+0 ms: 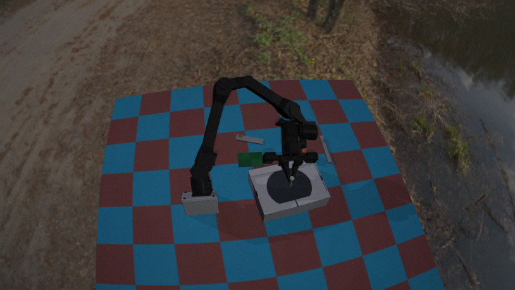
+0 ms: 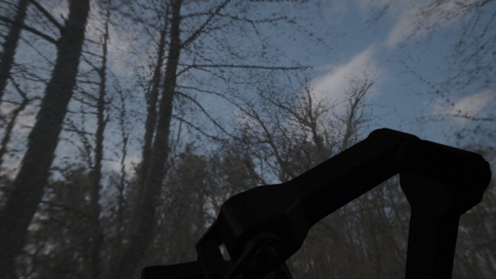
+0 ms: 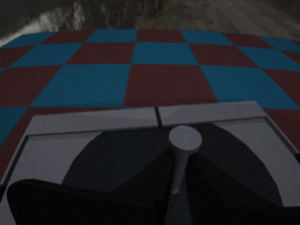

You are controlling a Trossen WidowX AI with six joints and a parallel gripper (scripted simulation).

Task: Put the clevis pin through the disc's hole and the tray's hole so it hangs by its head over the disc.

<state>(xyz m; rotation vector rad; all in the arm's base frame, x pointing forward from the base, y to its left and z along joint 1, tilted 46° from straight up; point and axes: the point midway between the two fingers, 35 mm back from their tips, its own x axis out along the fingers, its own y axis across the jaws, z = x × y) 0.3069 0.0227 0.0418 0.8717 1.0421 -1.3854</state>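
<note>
The steel clevis pin is 10 mm to the left of my gripper tip and 10 mm below it. The rest, counted from my gripper tip: steel tray: 50 mm below, 10 mm to the left; flat green piece: 180 mm to the left, 120 mm behind, 90 mm below; dark round disc: 30 mm below, 10 mm to the left.
</note>
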